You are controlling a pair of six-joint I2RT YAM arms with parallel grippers.
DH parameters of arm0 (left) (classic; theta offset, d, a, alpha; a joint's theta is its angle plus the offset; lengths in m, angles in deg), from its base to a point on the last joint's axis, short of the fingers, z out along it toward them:
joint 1: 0 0.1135 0.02 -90
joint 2: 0 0 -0.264 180
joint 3: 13.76 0 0.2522 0
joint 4: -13.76 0 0.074 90
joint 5: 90 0 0 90
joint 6: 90 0.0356 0 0
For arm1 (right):
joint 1: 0 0.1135 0.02 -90
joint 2: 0 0 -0.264 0
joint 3: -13.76 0 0.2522 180
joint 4: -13.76 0 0.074 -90
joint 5: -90 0 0 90
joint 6: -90 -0.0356 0 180
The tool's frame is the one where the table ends.
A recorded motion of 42 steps. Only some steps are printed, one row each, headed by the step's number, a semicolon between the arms.
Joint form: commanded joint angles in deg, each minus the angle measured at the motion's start. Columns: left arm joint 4, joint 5, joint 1, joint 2, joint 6, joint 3; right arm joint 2, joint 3, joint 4, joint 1, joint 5, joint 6.
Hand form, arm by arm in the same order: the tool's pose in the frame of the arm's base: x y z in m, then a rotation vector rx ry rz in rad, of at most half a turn. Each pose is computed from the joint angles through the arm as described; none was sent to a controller.
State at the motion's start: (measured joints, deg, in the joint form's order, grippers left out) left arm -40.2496 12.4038 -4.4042 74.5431 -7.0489 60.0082; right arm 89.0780 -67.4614 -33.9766 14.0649 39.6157 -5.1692
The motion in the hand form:
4: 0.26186 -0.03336 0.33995 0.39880 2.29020 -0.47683; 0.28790 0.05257 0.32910 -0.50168 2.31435 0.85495
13: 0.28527 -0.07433 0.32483 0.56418 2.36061 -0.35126; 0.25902 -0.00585 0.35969 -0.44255 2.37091 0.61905
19: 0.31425 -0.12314 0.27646 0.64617 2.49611 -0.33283; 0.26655 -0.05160 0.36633 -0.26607 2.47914 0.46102
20: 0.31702 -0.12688 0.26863 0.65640 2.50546 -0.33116; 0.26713 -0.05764 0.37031 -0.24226 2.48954 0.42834
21: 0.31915 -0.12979 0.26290 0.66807 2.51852 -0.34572; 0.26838 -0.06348 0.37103 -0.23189 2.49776 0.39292
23: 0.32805 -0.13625 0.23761 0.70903 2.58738 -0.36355; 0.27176 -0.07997 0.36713 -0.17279 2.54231 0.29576
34: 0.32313 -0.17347 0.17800 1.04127 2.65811 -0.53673; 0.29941 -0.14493 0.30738 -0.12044 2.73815 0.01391
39: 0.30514 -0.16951 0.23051 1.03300 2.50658 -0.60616; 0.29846 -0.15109 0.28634 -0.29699 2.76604 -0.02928
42: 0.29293 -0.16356 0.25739 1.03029 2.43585 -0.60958; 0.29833 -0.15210 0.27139 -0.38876 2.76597 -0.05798
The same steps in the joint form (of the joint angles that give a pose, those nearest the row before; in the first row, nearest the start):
4: -2.71 11.48 0.27 -1.86 12.73 10.37; -8.13 -7.50 -11.36 -8.15 -0.15 9.37
13: -3.26 2.55 -8.41 5.52 15.58 13.99; -11.82 -13.39 -26.82 -19.94 -4.10 21.42
19: -1.07 -1.86 -15.89 16.84 12.67 15.49; -7.00 -20.25 -33.52 -28.81 -9.36 24.41
20: -0.10 -2.03 -16.33 17.99 12.67 15.06; -6.29 -21.91 -34.57 -29.87 -10.51 24.68
21: 0.08 -1.42 -16.60 19.05 12.67 15.05; -5.68 -22.71 -34.84 -30.84 -11.65 25.46
23: 0.00 -0.37 -16.95 23.53 13.46 15.14; -4.00 -23.68 -35.10 -33.39 -15.61 26.43
34: -0.44 7.28 -21.95 32.87 20.67 14.17; 6.45 -21.92 -29.92 -41.13 -28.02 35.22
39: -1.14 10.18 -22.40 23.57 20.14 13.65; 7.25 -18.33 -27.56 -42.01 -29.23 43.73
42: -2.29 10.53 -22.40 18.56 20.32 13.56; 7.34 -15.08 -24.48 -42.10 -29.95 47.70

